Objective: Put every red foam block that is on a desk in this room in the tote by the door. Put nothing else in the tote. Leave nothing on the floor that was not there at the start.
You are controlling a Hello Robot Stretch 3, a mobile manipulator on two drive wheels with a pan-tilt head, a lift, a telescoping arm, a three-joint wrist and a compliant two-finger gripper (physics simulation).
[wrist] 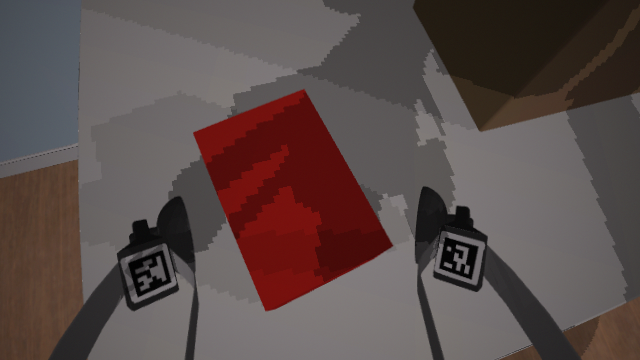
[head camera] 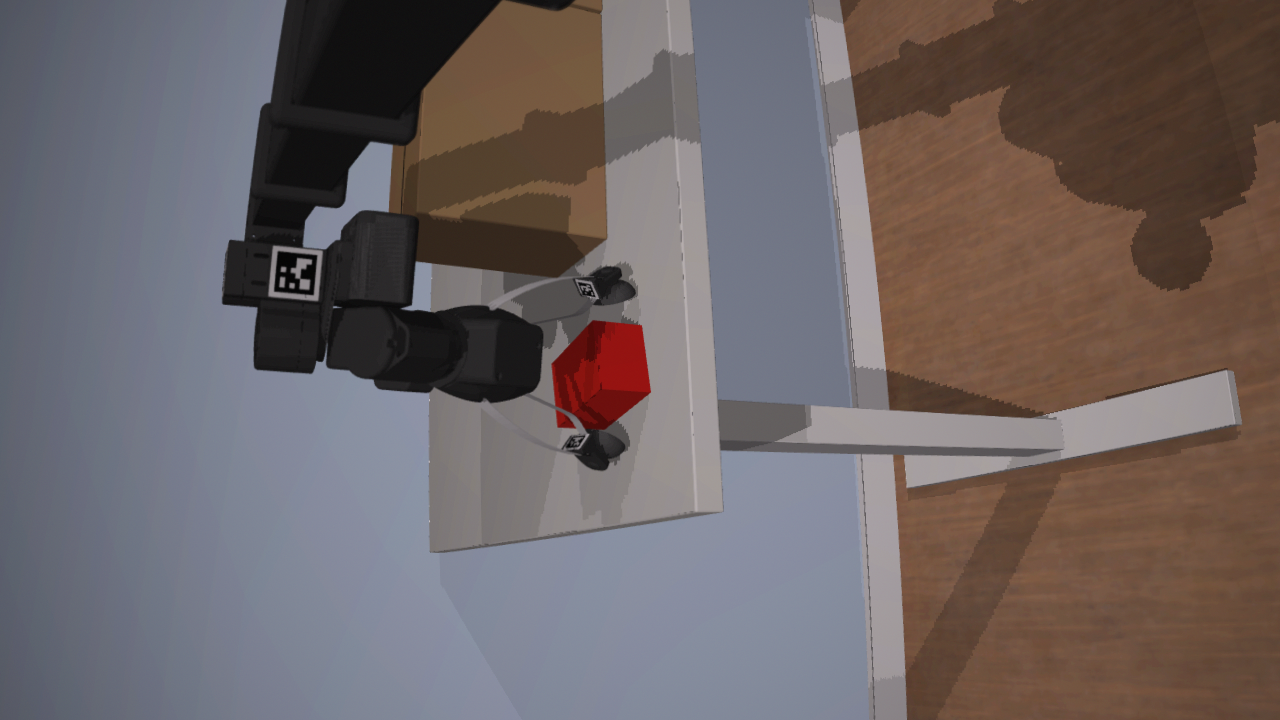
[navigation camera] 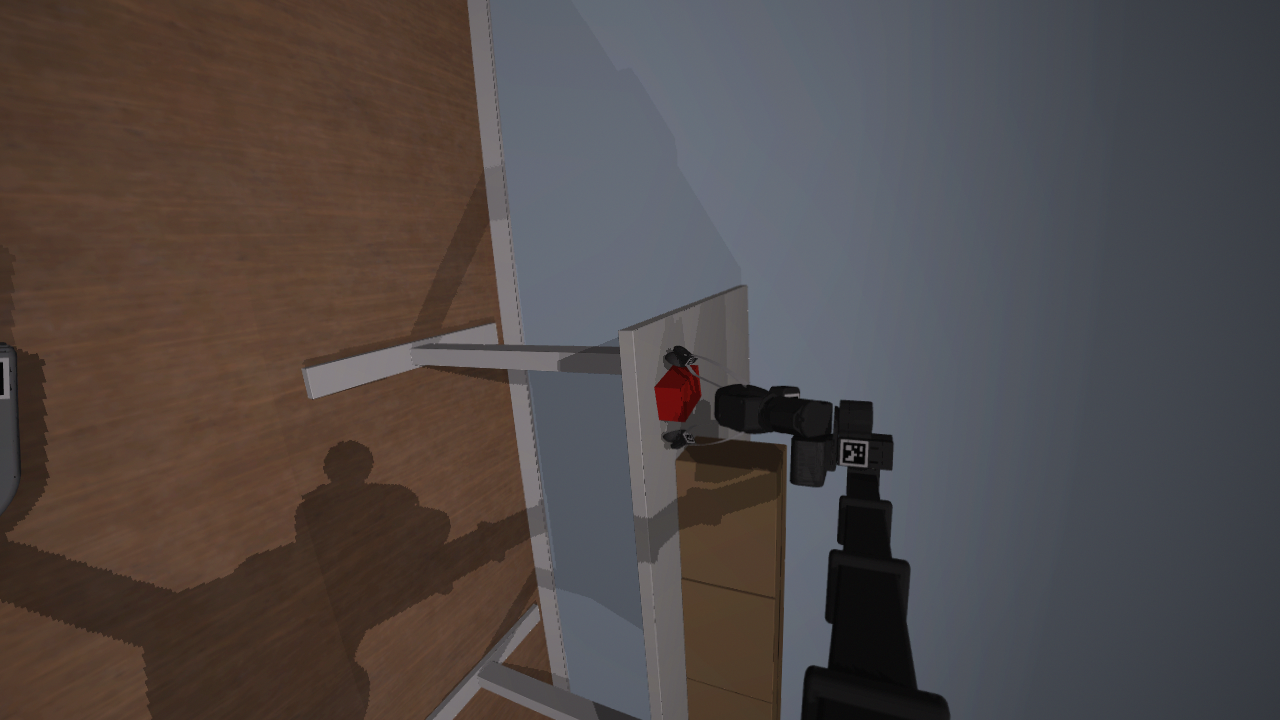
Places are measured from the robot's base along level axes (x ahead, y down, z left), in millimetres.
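Where they show: gripper, fingertip midpoint: [wrist: 304, 219] [head camera: 618, 369] [navigation camera: 669, 396].
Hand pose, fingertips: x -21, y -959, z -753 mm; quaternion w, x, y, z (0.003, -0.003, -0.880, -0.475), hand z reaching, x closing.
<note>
Each offset is from my fingertips to the top centre of the thing. "pt": to the spot under its first point. Level surfaces: height alone.
A red foam block @[dx +8, dy -37, dz -7 mm] [head camera: 623, 358] [navigation camera: 673, 399] [wrist: 290, 200] lies on the white desk @[dy +8 mm] [head camera: 644, 483] [navigation camera: 662, 626] [wrist: 525, 200], near the desk's end. My gripper [head camera: 610, 366] [navigation camera: 678, 397] [wrist: 304, 219] is open, pointing down over the block, with one finger on each side of it. In the wrist view the block sits askew between the fingers, its far end leaning left. A gap shows on both sides, narrower between its near right corner and the right finger. The exact height of the fingertips above the desk is hard to tell. The tote does not show.
A large brown box @[dx -230, dy -172, dz -139 mm] [head camera: 510, 161] [navigation camera: 729, 537] [wrist: 525, 60] stands on the desk close beside the finger on its side. The desk's end edge lies past the other finger. A wall is behind the desk. A white desk leg @[pt dx +46, dy +542, dz -234 mm] [head camera: 895, 431] [navigation camera: 501, 356] stands on the wooden floor.
</note>
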